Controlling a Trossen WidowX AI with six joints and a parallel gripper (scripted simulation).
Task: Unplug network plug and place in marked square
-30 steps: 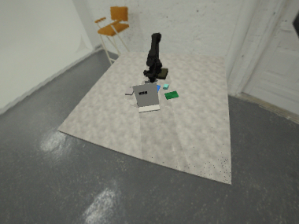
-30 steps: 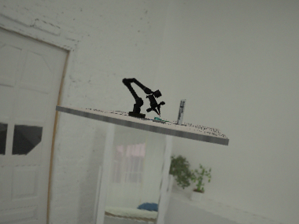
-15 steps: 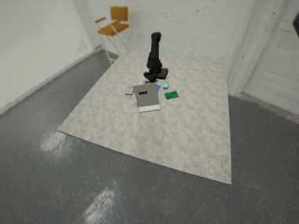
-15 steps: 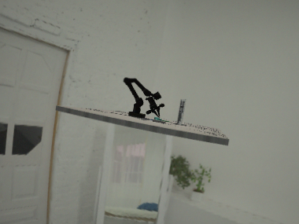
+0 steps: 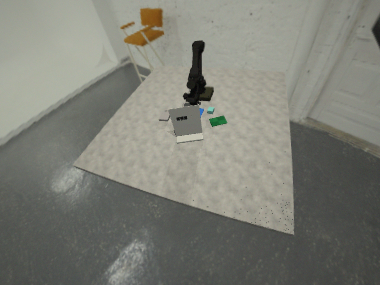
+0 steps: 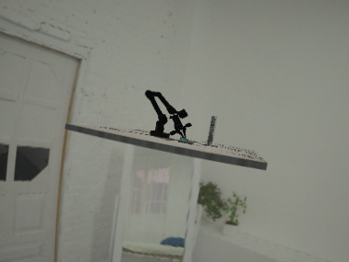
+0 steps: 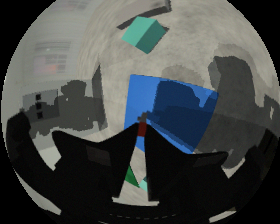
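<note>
My gripper tip is 20 mm above the marked square and 10 mm past it. Round my gripper tip: grey upright panel 210 mm ahead, 80 mm above; then grey slab 210 mm to the right, 30 mm ahead, 20 mm below; then teal block 120 mm to the left, 30 mm behind, 10 mm below.
</note>
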